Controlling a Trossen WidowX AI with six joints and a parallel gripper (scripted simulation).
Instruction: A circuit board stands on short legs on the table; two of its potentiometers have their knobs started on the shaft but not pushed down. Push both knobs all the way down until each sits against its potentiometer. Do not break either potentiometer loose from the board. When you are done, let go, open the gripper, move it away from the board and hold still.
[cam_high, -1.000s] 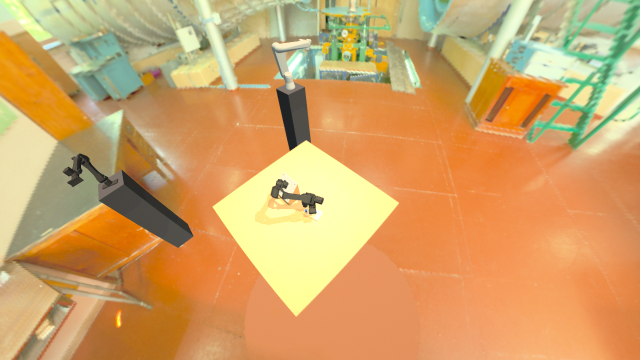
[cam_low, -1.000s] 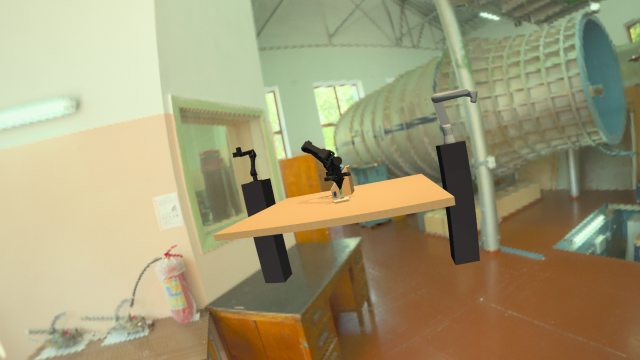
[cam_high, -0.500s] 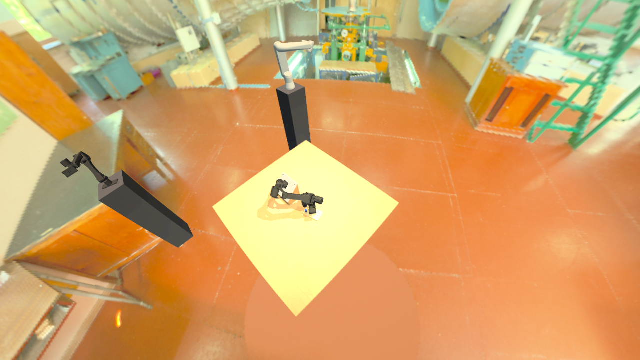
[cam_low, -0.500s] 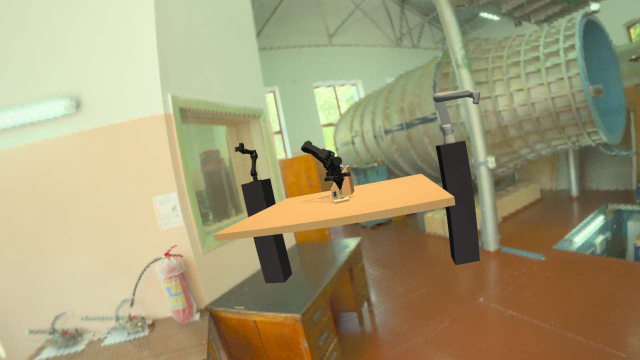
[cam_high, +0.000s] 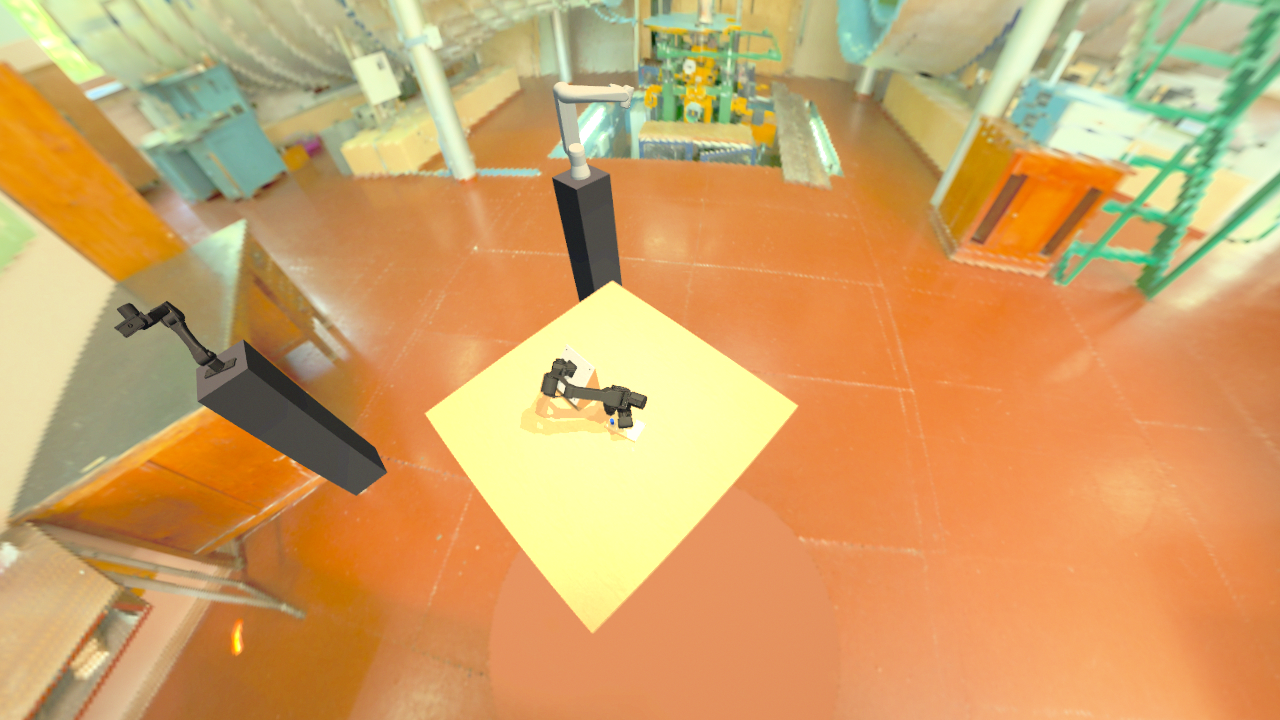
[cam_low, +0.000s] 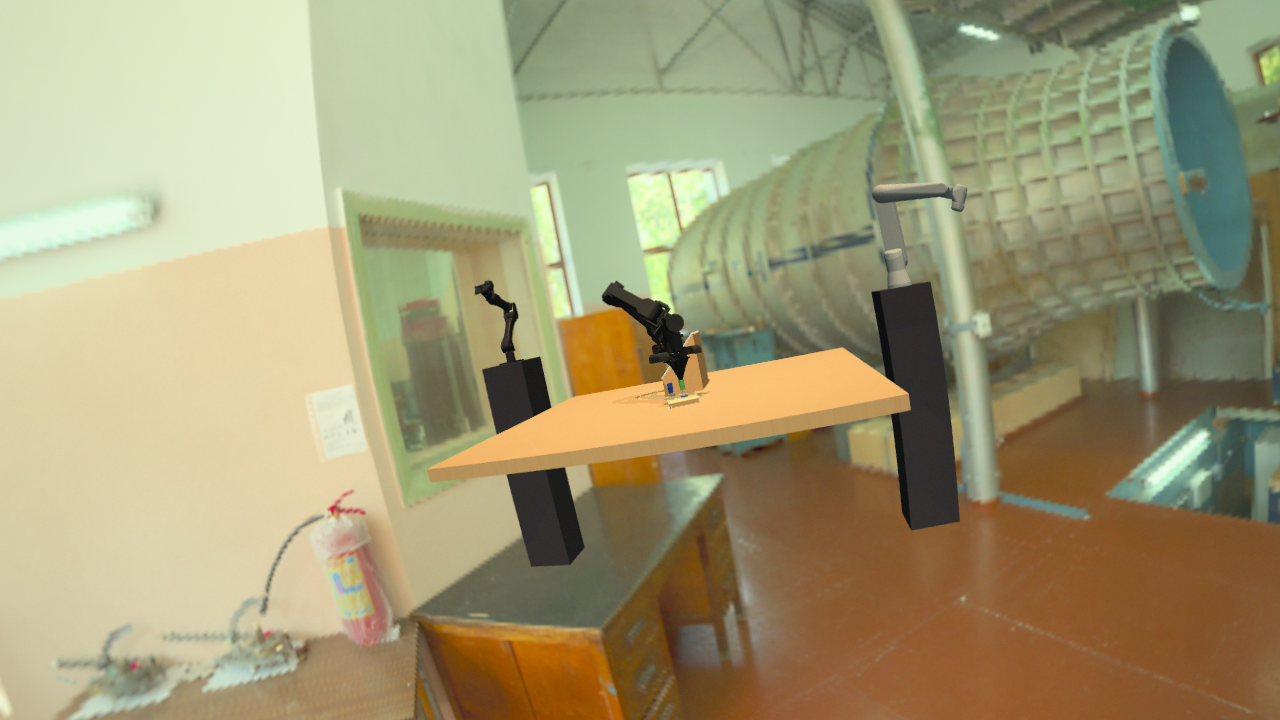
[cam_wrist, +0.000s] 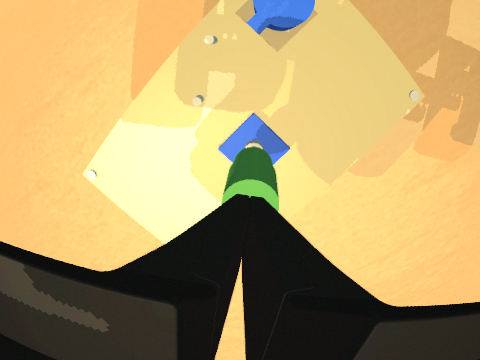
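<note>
Right now the blue knob is 4 cm behind my gripper tip, 5 cm to the right of it and 2 cm below it. The rest, counted from my gripper tip: green knob (2 cm below).
</note>
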